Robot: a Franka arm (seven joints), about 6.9 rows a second.
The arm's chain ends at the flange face. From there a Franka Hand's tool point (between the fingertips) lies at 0.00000 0.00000 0.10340 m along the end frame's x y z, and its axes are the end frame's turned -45 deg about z.
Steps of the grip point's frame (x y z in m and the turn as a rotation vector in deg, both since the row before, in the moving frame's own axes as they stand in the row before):
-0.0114, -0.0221, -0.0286, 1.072, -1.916, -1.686
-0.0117, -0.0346, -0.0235, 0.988, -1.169, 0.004
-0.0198, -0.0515, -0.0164, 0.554, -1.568, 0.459
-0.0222, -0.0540, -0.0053, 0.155, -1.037, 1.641
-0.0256, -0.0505, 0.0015, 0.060, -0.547, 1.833
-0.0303, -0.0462, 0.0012, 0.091, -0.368, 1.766
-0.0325, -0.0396, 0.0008, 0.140, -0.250, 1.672
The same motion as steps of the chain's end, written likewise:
-0.0199, -0.0087, -0.0285, -0.597, -2.113, -1.686
-0.0300, -0.0164, -0.0235, -0.128, -1.525, 0.004
-0.0477, -0.0237, -0.0164, -0.717, -1.500, 0.459
-0.0523, -0.0236, -0.0053, -0.624, -0.843, 1.641
-0.0530, -0.0182, 0.0015, -0.344, -0.429, 1.833
-0.0535, -0.0116, 0.0012, -0.196, -0.325, 1.766
-0.0505, -0.0052, 0.0008, -0.078, -0.276, 1.672

